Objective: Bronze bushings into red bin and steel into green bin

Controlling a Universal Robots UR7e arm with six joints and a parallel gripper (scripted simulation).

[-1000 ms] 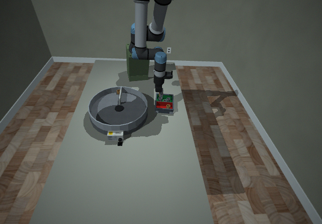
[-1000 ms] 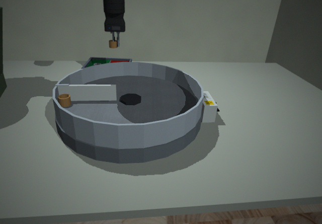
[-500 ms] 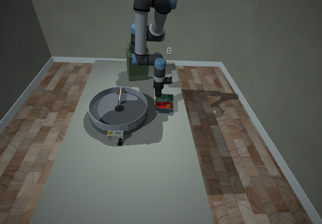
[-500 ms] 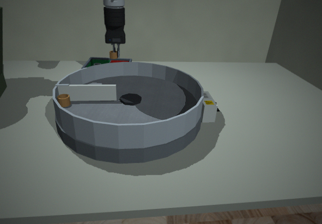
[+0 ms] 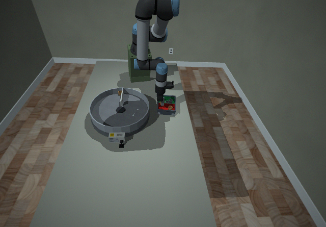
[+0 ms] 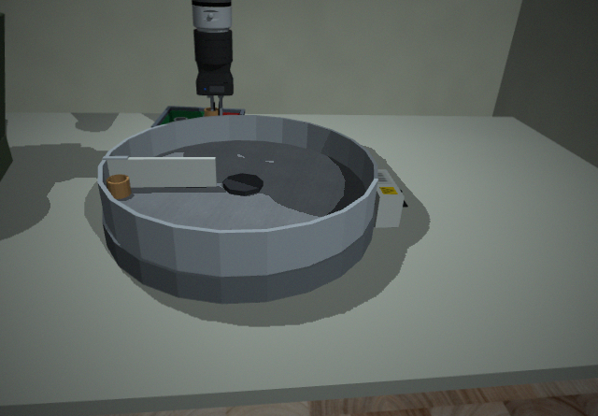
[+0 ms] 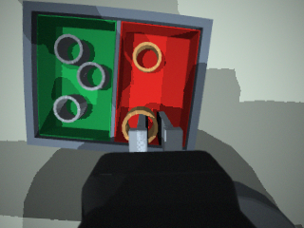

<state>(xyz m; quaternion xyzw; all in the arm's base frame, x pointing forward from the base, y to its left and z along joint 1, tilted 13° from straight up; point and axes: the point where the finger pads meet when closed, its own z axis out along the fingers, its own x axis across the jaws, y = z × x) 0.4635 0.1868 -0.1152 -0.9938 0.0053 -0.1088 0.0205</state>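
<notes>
Right now the bin is 5 cm below my hand, 4 cm to the left of it and 4 cm behind it. Round my hand: turntable 31 cm to the right, 5 cm ahead, 2 cm below.
</notes>
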